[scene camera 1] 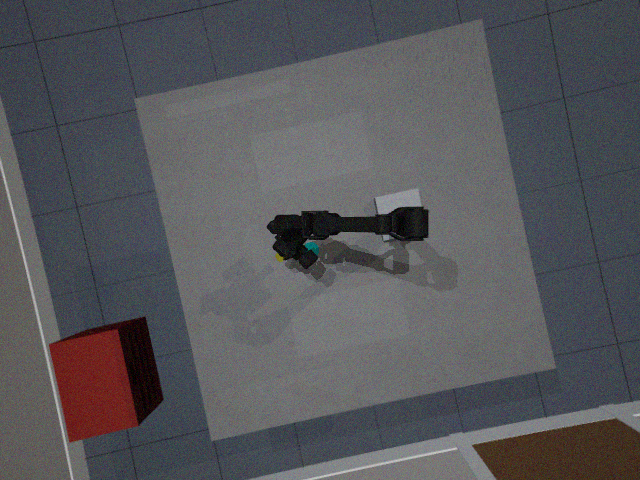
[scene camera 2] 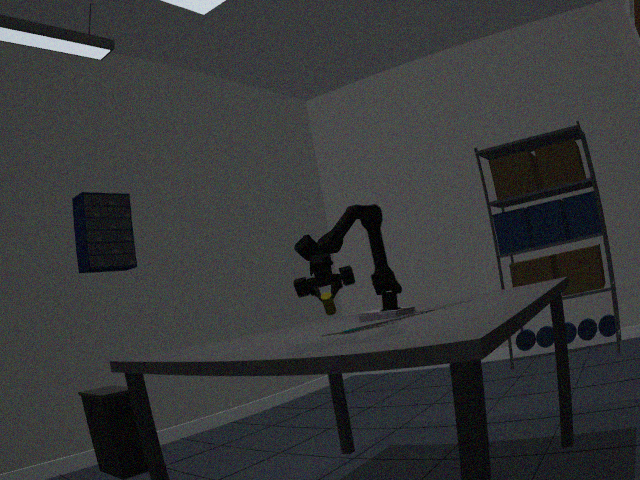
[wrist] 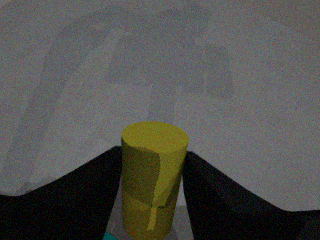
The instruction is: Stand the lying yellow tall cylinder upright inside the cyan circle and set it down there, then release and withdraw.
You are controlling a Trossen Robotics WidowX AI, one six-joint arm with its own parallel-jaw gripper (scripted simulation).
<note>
My gripper [scene camera 2: 327,299] carries a yellow tall cylinder.
My gripper shows as well in scene camera 1 [scene camera 1: 281,255] and in the wrist view [wrist: 153,156].
</note>
